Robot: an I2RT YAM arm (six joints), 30 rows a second.
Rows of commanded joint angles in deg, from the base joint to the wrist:
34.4, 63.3, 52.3, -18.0, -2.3, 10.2
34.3, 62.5, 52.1, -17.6, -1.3, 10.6
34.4, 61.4, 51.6, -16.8, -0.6, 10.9
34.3, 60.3, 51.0, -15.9, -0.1, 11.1
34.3, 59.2, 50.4, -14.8, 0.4, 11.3
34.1, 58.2, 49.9, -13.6, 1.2, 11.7
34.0, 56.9, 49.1, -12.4, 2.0, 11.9
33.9, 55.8, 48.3, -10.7, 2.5, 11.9
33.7, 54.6, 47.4, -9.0, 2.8, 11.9
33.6, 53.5, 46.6, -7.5, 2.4, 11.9
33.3, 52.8, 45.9, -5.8, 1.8, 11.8
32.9, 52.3, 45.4, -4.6, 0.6, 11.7
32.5, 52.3, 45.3, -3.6, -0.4, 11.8
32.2, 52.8, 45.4, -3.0, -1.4, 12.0
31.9, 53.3, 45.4, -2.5, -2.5, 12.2
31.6, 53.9, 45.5, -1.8, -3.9, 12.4
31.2, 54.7, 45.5, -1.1, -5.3, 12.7
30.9, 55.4, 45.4, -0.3, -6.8, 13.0
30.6, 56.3, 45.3, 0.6, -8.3, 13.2
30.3, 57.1, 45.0, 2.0, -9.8, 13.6
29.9, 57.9, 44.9, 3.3, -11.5, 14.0
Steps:
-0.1, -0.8, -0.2, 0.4, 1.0, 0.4
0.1, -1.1, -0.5, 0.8, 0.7, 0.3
-0.1, -1.1, -0.6, 0.9, 0.5, 0.2
0.0, -1.1, -0.6, 1.1, 0.5, 0.2
-0.2, -1.0, -0.5, 1.2, 0.8, 0.4
-0.1, -1.3, -0.8, 1.2, 0.8, 0.2
-0.1, -1.1, -0.8, 1.7, 0.5, 0.0
-0.2, -1.2, -0.9, 1.7, 0.3, 0.0
-0.1, -1.1, -0.8, 1.5, -0.4, 0.0
-0.3, -0.7, -0.7, 1.7, -0.6, -0.1
-0.4, -0.5, -0.5, 1.2, -1.2, -0.1
-0.4, 0.0, -0.1, 1.0, -1.0, 0.1
-0.3, 0.5, 0.1, 0.6, -1.0, 0.2
-0.3, 0.5, 0.0, 0.5, -1.1, 0.2
-0.3, 0.6, 0.1, 0.7, -1.4, 0.2
-0.4, 0.8, 0.0, 0.7, -1.4, 0.3
-0.3, 0.7, -0.1, 0.8, -1.5, 0.3
-0.3, 0.9, -0.1, 0.9, -1.5, 0.2
-0.3, 0.8, -0.3, 1.4, -1.5, 0.4
-0.4, 0.8, -0.1, 1.3, -1.7, 0.4

